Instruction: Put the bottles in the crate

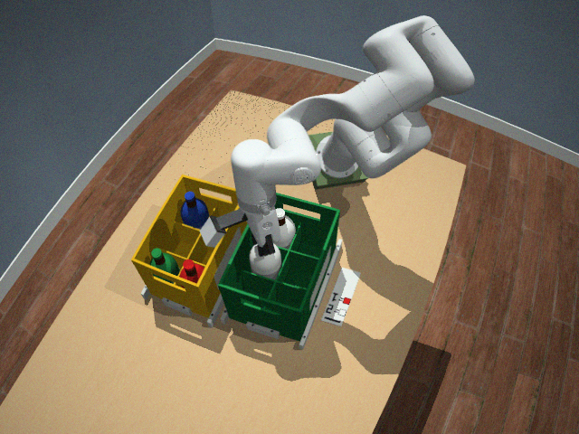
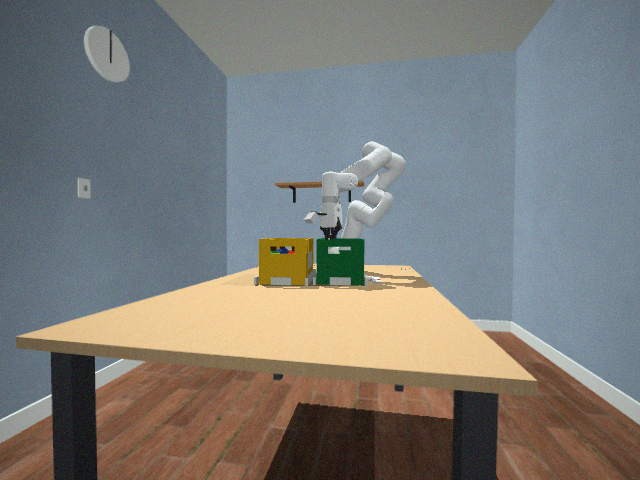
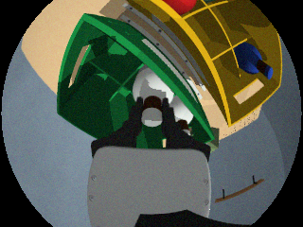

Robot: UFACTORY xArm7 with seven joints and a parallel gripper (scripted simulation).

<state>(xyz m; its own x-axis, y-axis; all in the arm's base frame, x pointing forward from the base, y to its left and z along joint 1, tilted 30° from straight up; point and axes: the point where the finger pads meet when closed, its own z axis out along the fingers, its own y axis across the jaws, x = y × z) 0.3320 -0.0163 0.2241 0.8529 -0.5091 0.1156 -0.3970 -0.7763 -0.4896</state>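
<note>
Right now the green crate is 9 cm below my hand, 4 cm to the left of it and 2 cm behind it. Also, from my hand: red-labelled bottle: 15 cm ahead, 9 cm to the right, 8 cm below; blue bottle: 24 cm to the right, 8 cm below, 1 cm ahead; yellow crate: 16 cm to the right, 9 cm below, 8 cm ahead.
</note>
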